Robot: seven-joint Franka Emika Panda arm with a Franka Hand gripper.
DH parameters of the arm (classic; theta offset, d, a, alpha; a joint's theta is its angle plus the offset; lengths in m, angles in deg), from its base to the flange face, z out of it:
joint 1: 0 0.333 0 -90
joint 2: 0 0 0 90
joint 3: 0 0.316 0.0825 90
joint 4: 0 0 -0.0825 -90
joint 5: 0 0.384 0 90
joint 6: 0 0 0.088 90
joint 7: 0 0.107 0 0
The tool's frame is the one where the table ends.
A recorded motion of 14 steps. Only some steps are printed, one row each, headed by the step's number.
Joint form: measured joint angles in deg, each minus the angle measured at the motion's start. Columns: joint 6, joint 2, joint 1, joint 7, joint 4, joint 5, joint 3.
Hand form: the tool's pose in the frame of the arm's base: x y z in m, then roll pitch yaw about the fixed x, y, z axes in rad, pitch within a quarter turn. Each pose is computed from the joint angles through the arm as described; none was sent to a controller.
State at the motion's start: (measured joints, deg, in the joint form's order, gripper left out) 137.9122 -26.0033 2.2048 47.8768 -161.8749 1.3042 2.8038
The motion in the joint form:
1: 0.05 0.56 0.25 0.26 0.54 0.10 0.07
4: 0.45 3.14 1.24 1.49 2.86 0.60 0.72
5: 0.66 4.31 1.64 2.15 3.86 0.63 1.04
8: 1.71 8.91 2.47 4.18 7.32 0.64 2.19
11: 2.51 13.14 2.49 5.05 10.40 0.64 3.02
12: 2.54 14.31 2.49 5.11 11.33 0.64 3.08
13: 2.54 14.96 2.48 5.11 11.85 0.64 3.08
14: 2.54 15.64 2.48 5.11 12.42 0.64 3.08
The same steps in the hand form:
1: 0.3557 0.0316 0.3316 -3.1179 -0.0273 -0.7698
4: 0.3683 0.0434 0.3327 -3.1132 -0.0255 -0.7691
5: 0.3737 0.0488 0.3326 -3.1128 -0.0261 -0.7685
8: 0.3929 0.0653 0.3281 -3.1141 -0.0248 -0.7690
11: 0.4104 0.0749 0.3213 -3.1171 -0.0187 -0.7684
12: 0.4155 0.0764 0.3194 -3.1190 -0.0151 -0.7680
13: 0.4184 0.0770 0.3182 -3.1201 -0.0129 -0.7680
14: 0.4215 0.0776 0.3172 -3.1210 -0.0108 -0.7678

